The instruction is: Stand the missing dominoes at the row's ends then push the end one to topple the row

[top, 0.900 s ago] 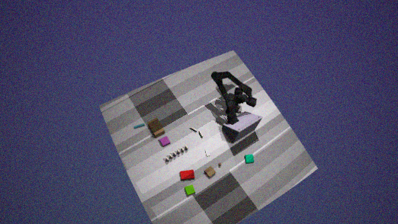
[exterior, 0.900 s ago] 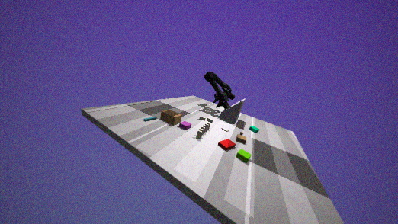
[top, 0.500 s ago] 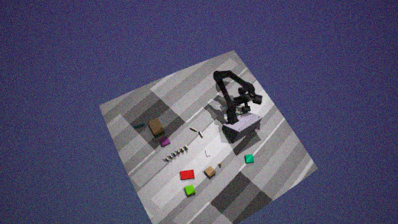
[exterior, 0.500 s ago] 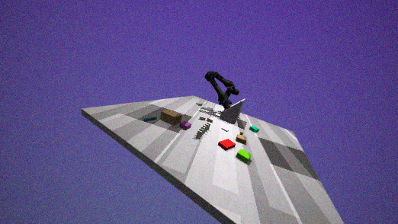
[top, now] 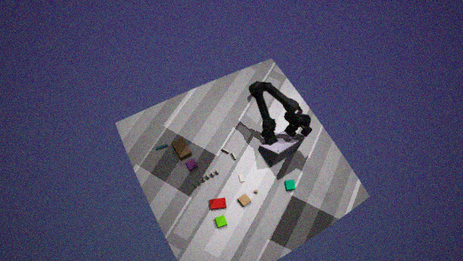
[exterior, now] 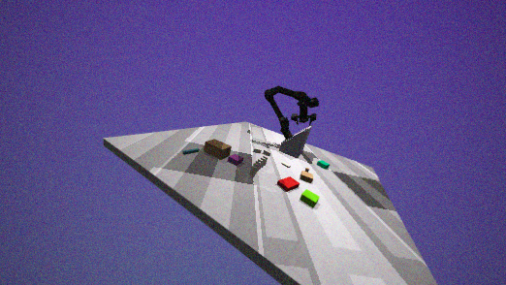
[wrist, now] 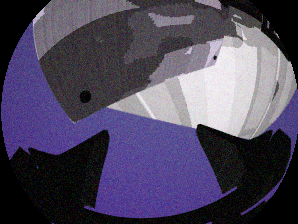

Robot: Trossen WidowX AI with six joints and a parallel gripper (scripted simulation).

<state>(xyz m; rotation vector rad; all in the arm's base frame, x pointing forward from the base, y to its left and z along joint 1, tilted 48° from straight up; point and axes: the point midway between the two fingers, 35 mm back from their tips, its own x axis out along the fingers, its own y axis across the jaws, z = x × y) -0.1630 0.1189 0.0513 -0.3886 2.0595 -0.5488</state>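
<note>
The tan block is 51 cm ahead of my gripper tip, 16 cm to the left of it and 19 cm below it. Also, from my gripper tip: tiny cube 42 cm ahead, 15 cm to the left, 19 cm below; red block 66 cm ahead, 9 cm to the left, 19 cm below; teal-green block 21 cm ahead, 23 cm to the left, 19 cm below.
</note>
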